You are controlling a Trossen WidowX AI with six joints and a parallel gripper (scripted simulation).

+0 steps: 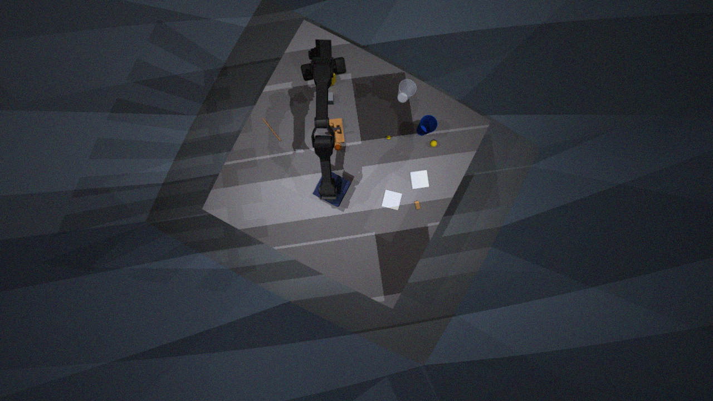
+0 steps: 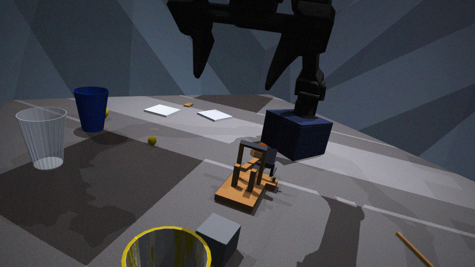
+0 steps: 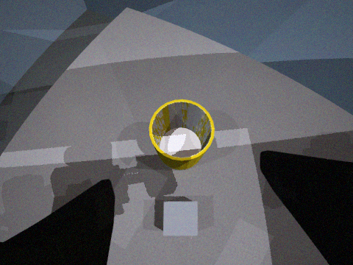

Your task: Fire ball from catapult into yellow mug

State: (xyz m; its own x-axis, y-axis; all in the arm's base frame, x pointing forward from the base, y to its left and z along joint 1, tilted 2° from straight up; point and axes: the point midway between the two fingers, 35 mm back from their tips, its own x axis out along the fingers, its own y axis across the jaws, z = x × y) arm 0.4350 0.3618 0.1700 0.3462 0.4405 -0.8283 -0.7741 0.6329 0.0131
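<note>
My gripper tip is 24 cm to the left of the orange ball, 22 cm past it and 21 cm above it. Round my gripper tip: grey cube 24 cm below, 2 cm to the right, 2 cm behind; wooden catapult 22 cm below, 19 cm to the right, 18 cm behind; yellow mug 24 cm below, 7 cm ahead, 6 cm to the left.
</note>
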